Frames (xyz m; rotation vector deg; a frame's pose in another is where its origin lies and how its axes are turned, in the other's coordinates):
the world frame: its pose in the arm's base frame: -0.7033 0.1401 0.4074 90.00 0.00 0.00
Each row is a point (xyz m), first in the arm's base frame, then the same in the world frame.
Working: the arm's base frame: its pose in the world frame: 0.7033 -0.4074 0.1401 -90.00 0.00 0.00

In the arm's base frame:
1: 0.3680 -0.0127 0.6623
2: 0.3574 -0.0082 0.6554
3: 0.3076 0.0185 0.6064
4: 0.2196 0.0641 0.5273
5: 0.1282 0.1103 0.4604
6: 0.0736 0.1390 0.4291
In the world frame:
1: 1.0713 0.2549 0.1528
2: 1.0607 0.2480 0.1483
3: 1.0109 0.1990 0.1216
4: 0.9229 0.1199 0.0760
5: 0.8315 0.0530 0.0298
6: 0.7769 0.0217 0.0011

